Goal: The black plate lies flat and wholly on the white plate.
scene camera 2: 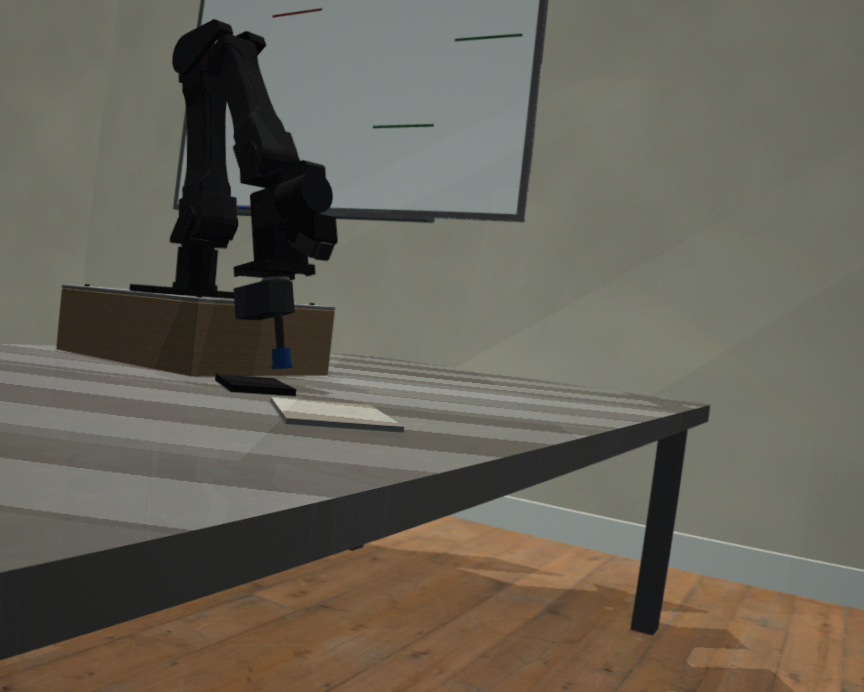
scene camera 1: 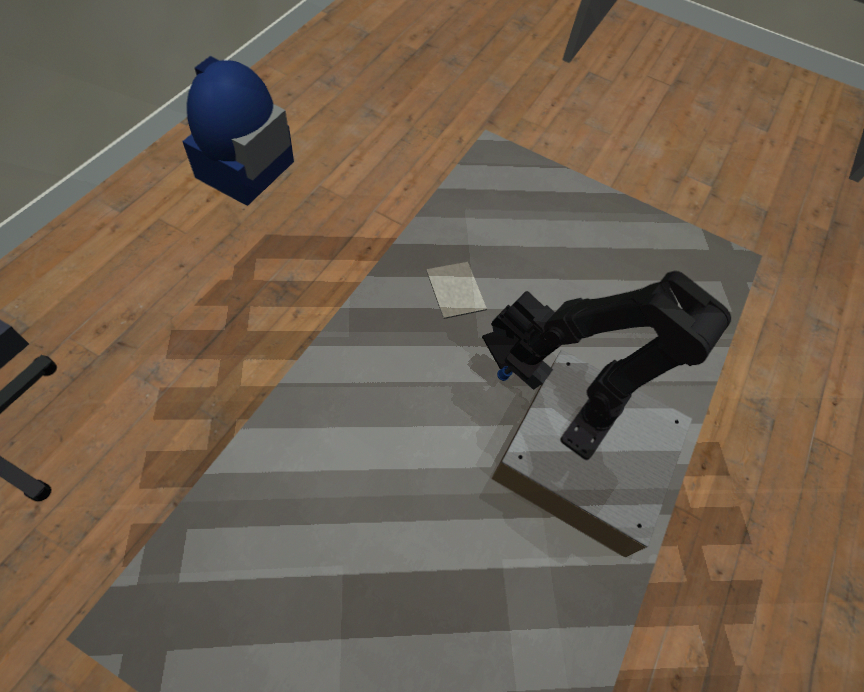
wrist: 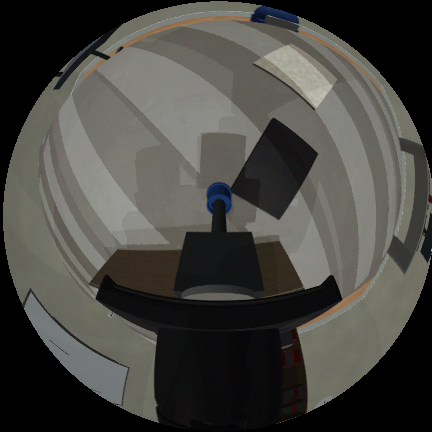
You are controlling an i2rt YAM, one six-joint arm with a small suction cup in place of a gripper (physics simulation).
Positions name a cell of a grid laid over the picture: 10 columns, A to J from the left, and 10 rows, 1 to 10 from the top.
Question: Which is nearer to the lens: the black plate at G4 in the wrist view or the white plate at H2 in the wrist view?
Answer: The black plate.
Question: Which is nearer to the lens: the black plate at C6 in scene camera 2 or the white plate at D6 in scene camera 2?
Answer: The white plate.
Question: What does the black plate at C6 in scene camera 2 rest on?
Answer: The table.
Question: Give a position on a white plate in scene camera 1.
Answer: F5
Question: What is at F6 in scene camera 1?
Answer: My suction cup.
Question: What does the white plate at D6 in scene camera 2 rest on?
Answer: The table.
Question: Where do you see my suction cup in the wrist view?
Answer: At F5
